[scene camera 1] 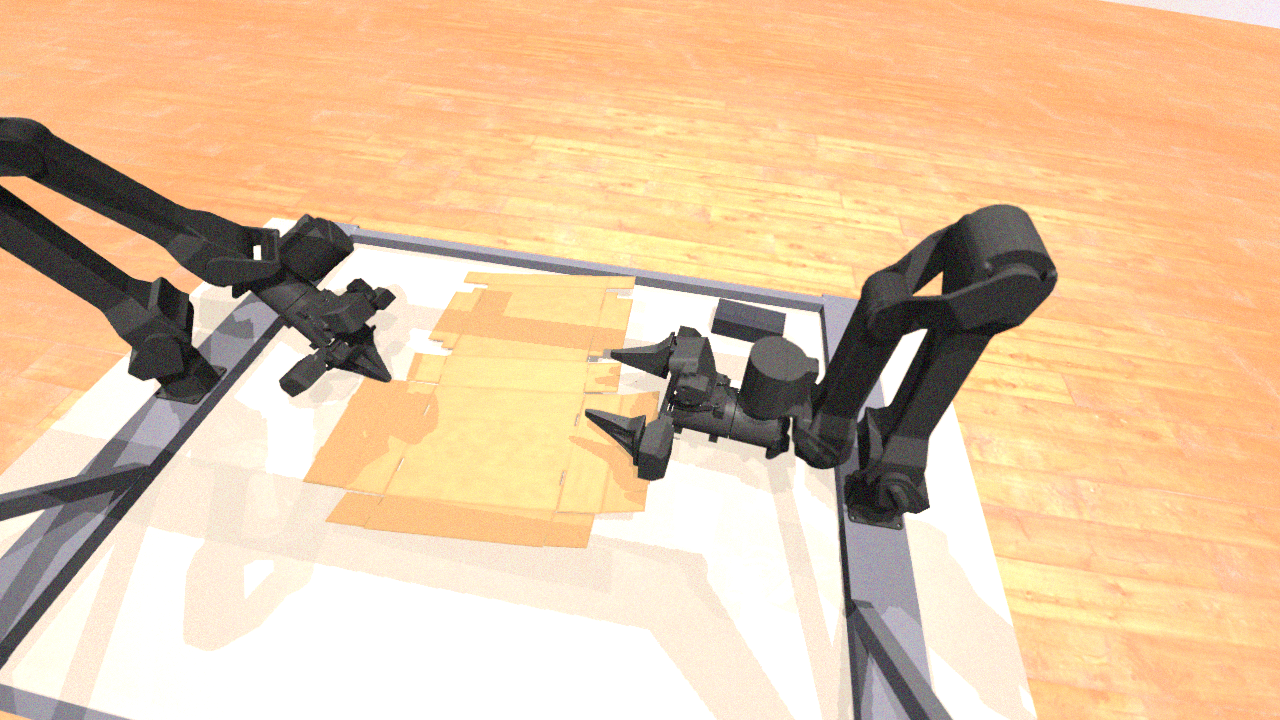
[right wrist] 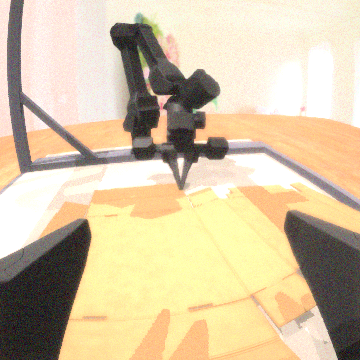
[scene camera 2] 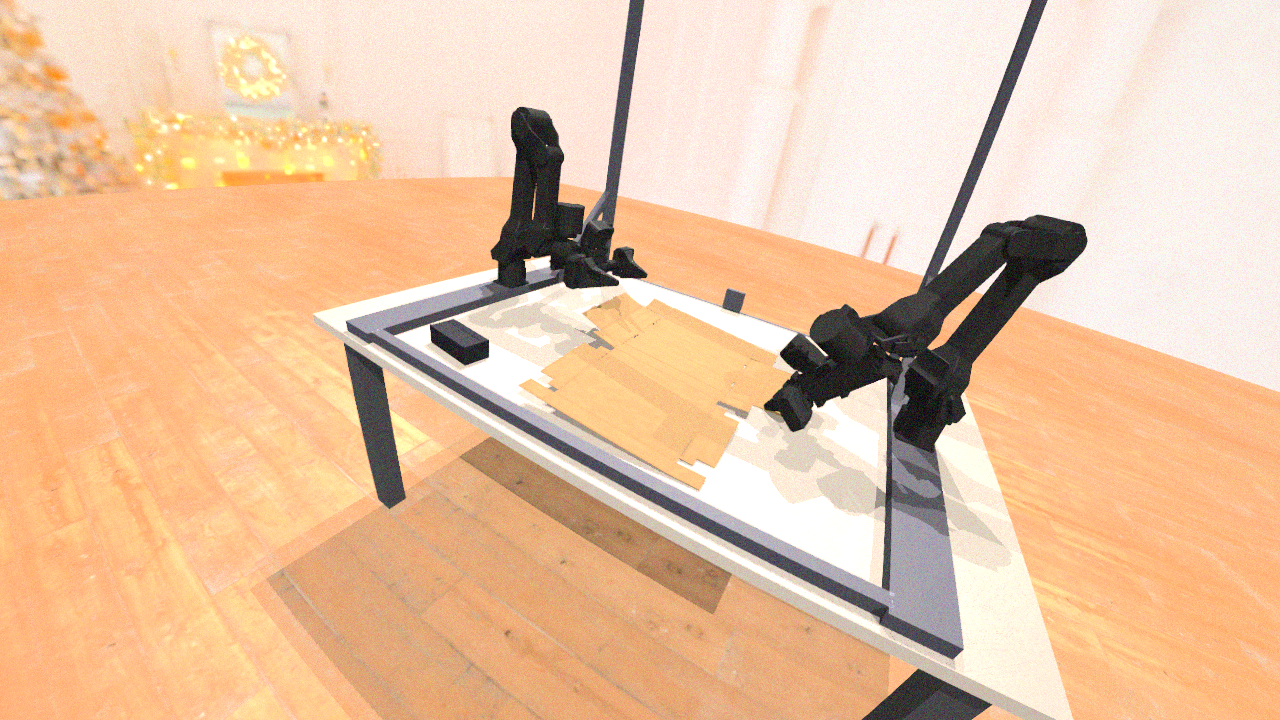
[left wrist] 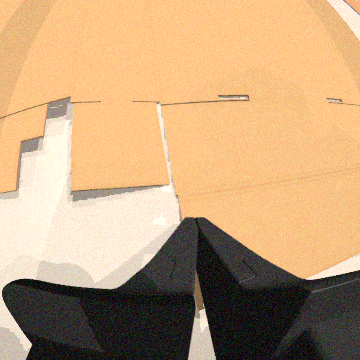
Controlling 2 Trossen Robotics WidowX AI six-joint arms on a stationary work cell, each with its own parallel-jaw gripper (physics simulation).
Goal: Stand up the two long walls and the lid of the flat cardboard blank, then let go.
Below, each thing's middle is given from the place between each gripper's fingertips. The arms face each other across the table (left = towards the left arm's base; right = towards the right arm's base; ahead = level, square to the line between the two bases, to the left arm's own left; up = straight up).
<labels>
Right now the dark block (scene camera 1: 732, 319) is 220 mm ahead of my left hand, 500 mm to the right of it and 10 mm above it.
The dark block is 260 mm ahead of my right hand, 190 mm to the right of it and 110 mm below it.
</labels>
